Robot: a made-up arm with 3 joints. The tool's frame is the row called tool.
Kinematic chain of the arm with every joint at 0, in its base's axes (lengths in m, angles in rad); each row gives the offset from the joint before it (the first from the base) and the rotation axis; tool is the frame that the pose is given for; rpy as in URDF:
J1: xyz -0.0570 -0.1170 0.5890 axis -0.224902 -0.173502 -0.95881
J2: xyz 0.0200 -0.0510 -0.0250 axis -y
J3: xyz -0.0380 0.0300 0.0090 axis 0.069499 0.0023 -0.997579
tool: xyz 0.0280 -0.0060 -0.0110 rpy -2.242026 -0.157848 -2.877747
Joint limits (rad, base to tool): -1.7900..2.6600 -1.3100..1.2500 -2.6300..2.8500
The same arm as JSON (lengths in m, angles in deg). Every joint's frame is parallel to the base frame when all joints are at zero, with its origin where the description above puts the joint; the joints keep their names.
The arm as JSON. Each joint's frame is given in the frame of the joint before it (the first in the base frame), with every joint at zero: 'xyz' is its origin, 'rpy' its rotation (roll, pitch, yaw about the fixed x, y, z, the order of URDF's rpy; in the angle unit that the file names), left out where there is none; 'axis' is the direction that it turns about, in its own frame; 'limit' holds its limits. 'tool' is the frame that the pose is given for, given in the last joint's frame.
{"units": {"length": "m", "angle": "deg"}, "joints": [
  {"name": "J1", "type": "revolute", "origin": {"xyz": [-0.057, -0.117, 0.589]}, "axis": [-0.224902, -0.173502, -0.95881], "limit": {"lower": -102.56, "upper": 152.41}},
  {"name": "J2", "type": "revolute", "origin": {"xyz": [0.02, -0.051, -0.025]}, "axis": [0.0, -1.0, 0.0], "limit": {"lower": -75.06, "upper": 71.62}},
  {"name": "J3", "type": "revolute", "origin": {"xyz": [-0.038, 0.03, 0.009]}, "axis": [0.069499, 0.0023, -0.997579], "limit": {"lower": -150.69, "upper": 163.29}}
], "tool": {"origin": {"xyz": [0.028, -0.006, -0.011], "rpy": [-128.46, -9.04, -164.88]}}}

